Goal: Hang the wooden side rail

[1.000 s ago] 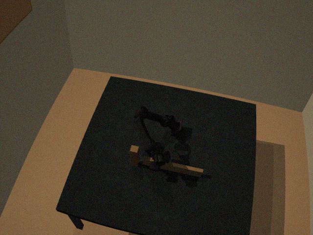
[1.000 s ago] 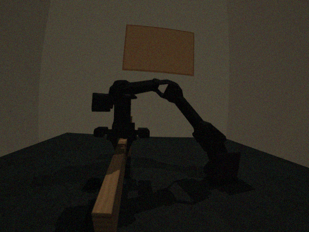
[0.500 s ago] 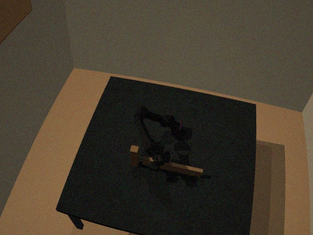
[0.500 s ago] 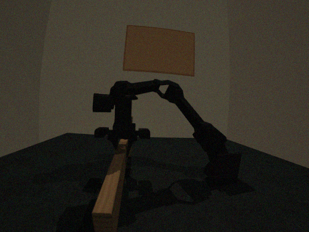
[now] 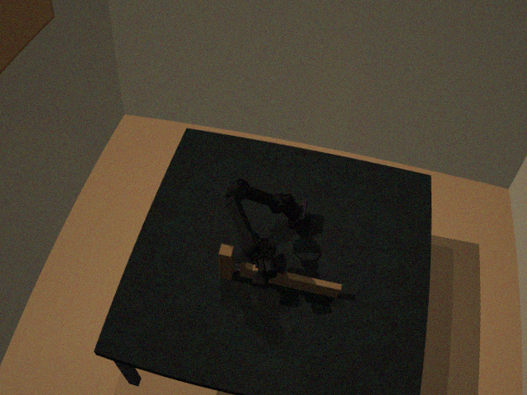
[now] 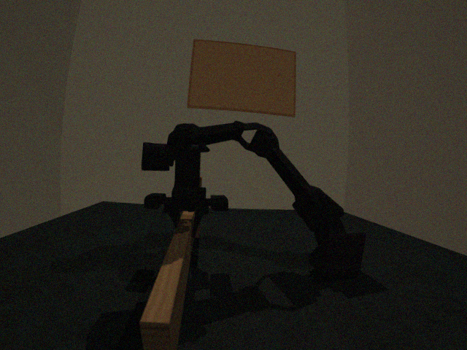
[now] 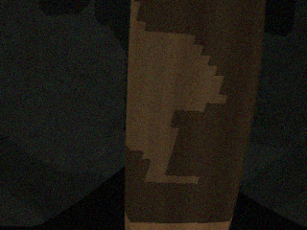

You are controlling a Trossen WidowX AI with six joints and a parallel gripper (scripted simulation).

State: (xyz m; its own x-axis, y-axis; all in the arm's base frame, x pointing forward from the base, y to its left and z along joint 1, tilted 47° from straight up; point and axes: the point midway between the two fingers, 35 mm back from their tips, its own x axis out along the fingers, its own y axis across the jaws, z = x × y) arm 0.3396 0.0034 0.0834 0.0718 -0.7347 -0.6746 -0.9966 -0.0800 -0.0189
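Now: the wooden headboard post 150 mm to the right of my gripper tip, 40 mm above it and 10 mm ahead of it.
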